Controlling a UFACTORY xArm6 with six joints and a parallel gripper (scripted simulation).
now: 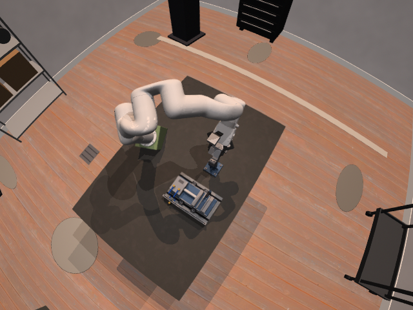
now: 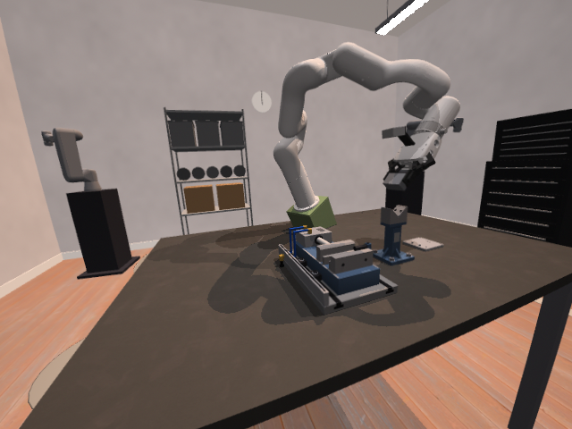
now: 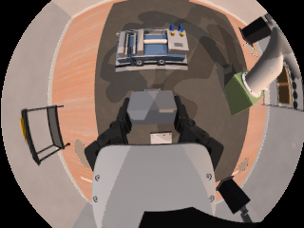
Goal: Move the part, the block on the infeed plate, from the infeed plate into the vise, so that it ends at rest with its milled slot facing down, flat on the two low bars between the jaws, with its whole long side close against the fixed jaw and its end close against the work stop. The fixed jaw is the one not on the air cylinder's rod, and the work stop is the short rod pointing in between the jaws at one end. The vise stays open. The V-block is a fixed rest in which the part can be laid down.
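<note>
Now: the part 10 mm below my hand. Also, from my hand: air cylinder: 250 mm to the right, 170 mm below, 60 mm behind; grey rail: 330 mm to the right, 210 mm below, 50 mm ahead.
</note>
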